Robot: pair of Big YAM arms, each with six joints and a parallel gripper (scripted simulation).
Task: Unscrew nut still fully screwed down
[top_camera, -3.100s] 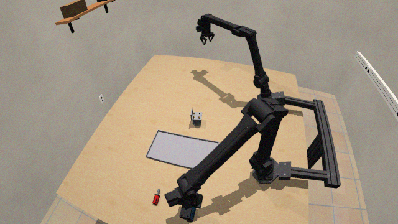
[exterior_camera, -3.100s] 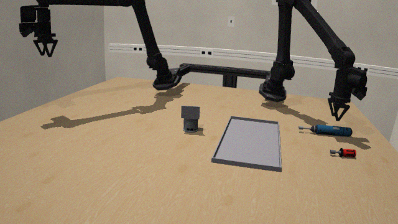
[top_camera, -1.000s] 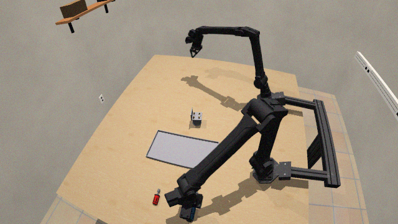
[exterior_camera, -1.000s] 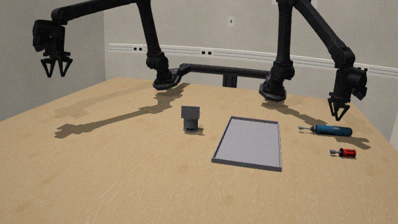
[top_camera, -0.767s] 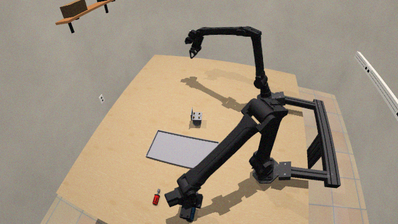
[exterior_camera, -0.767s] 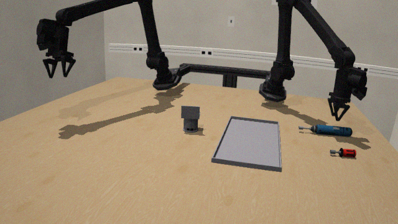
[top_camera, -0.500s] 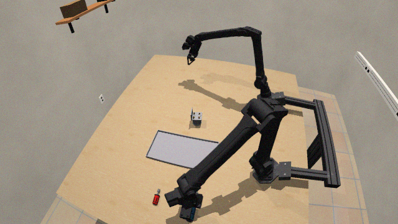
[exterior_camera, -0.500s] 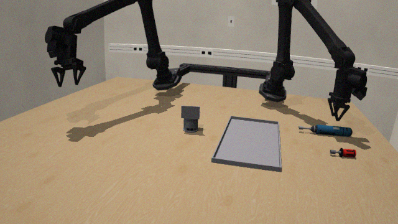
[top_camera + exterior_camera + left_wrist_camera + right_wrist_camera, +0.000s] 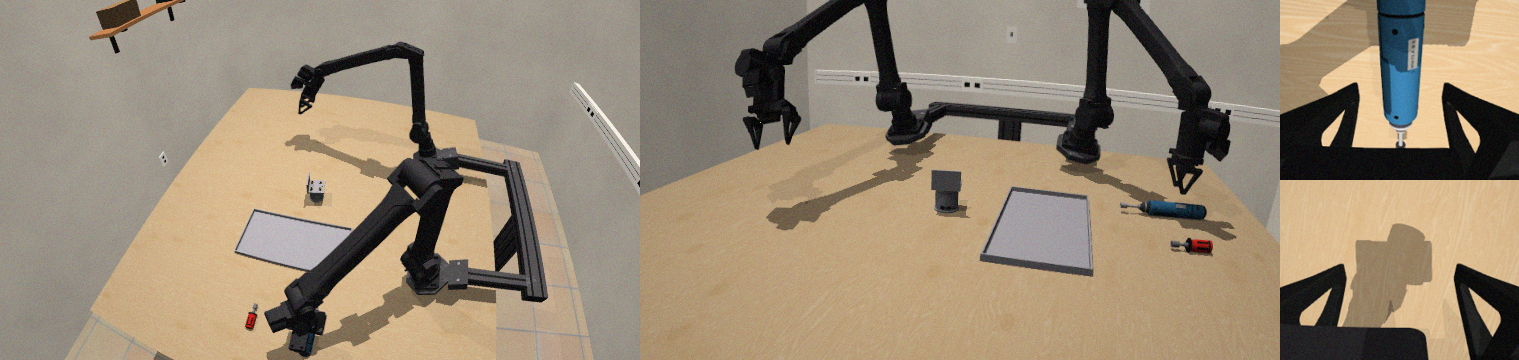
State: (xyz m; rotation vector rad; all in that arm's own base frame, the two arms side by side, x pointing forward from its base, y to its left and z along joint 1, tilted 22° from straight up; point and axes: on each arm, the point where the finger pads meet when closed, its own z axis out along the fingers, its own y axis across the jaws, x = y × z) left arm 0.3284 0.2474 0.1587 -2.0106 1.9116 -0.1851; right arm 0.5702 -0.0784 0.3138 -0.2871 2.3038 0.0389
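Now: the grey bracket 170 mm behind my right hand, 390 mm to the left of it and 100 mm below it. Also, from my right hand: shallow grey tray (130 mm behind, 630 mm to the left, 170 mm below); small red-handled screwdriver (80 mm behind, 980 mm to the left, 160 mm below).
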